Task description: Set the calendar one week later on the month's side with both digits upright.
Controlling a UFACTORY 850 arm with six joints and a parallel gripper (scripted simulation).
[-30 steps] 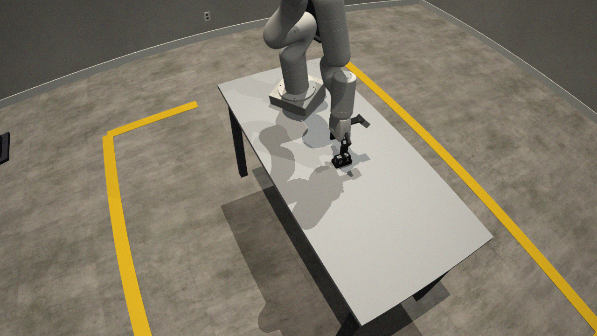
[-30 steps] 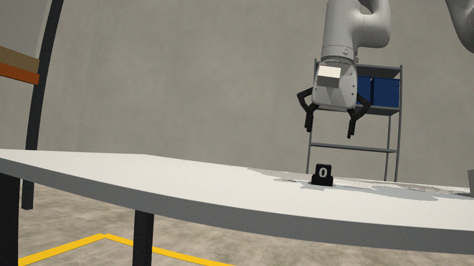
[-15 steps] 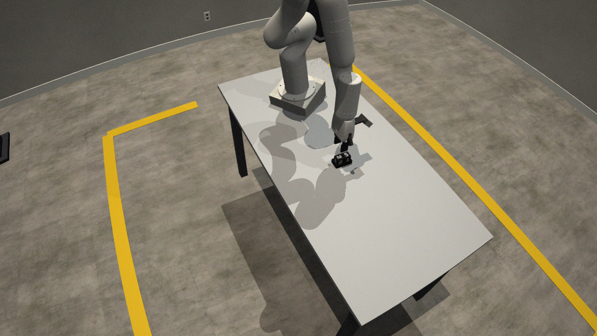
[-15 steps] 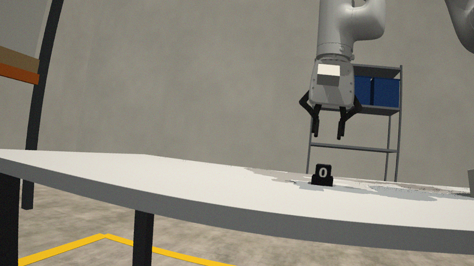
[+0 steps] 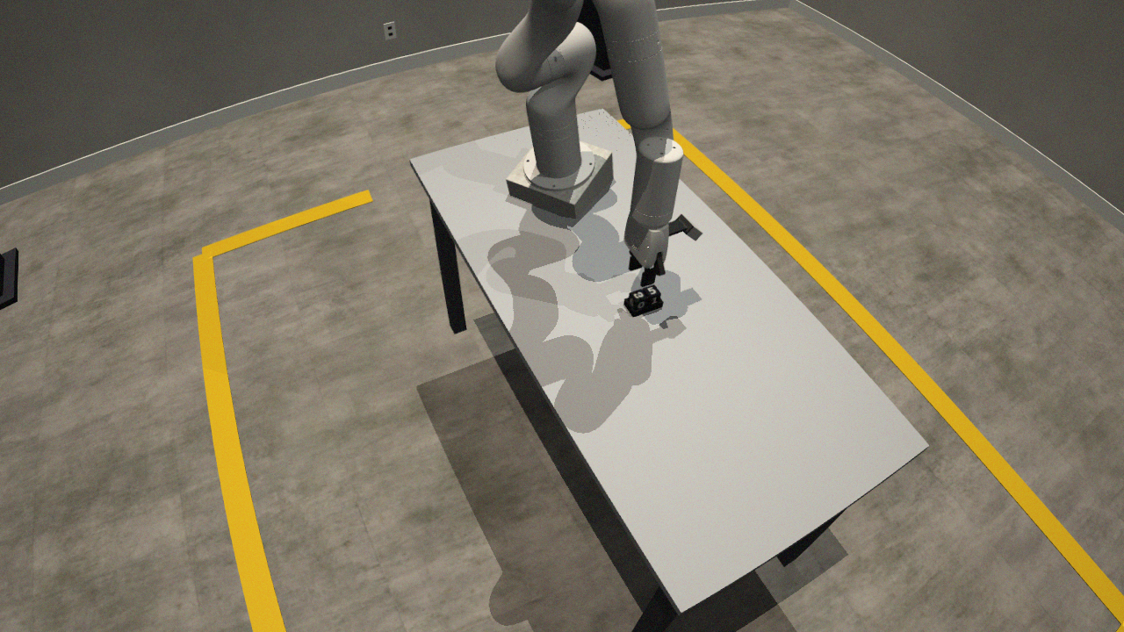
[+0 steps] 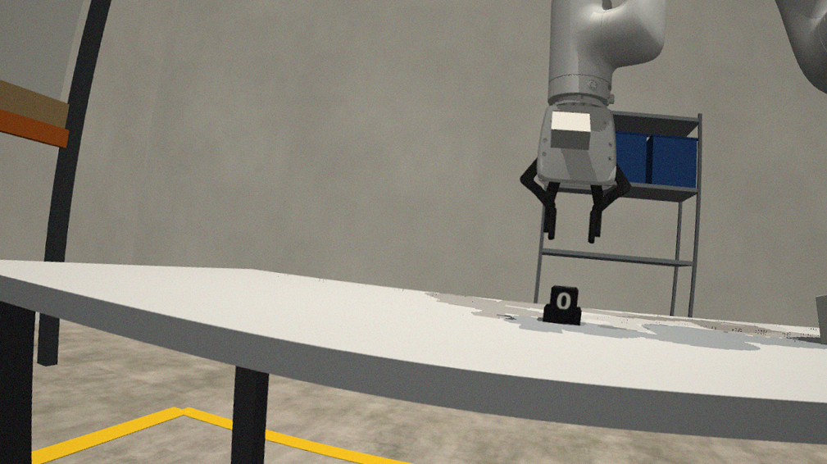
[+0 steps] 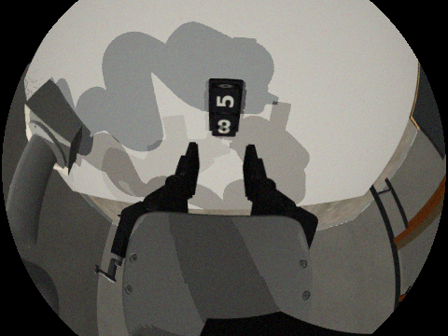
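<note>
My hand is 90 mm above the black cube. From my hand the other things lie so: black tray (20 mm to the left, 110 mm below).
</note>
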